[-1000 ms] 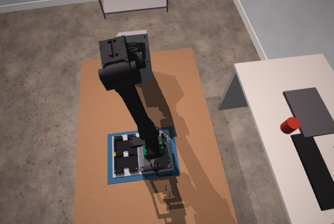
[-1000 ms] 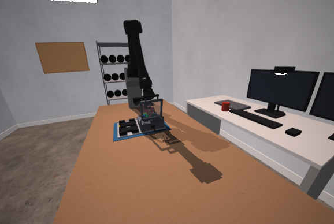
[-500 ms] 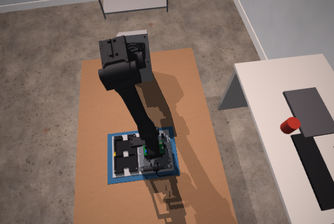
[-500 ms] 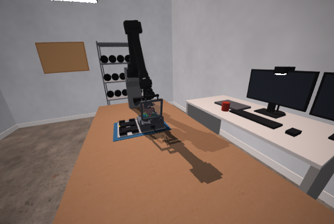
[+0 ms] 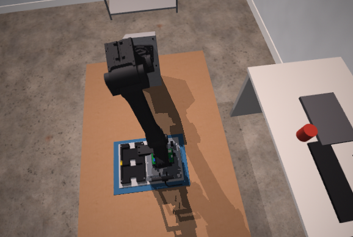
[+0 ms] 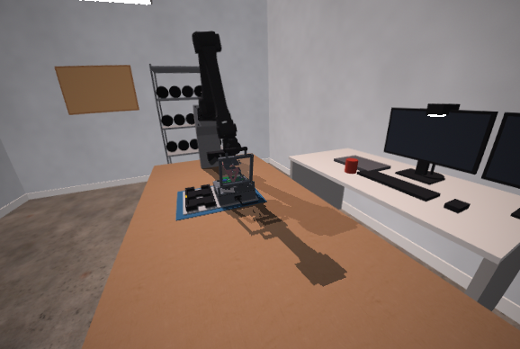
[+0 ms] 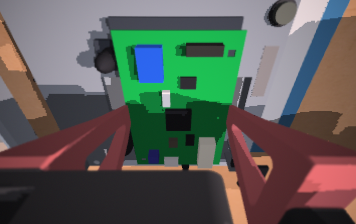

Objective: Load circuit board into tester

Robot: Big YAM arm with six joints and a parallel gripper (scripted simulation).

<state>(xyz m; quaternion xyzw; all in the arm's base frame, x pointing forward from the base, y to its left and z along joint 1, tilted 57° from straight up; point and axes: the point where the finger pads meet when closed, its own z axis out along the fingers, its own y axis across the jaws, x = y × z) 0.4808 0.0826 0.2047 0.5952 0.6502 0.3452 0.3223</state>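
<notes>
My hand is right at the green circuit board. The rest, counted from my hand: clear lid (12 cm ahead, 2 cm to the left, 9 cm above).
</notes>
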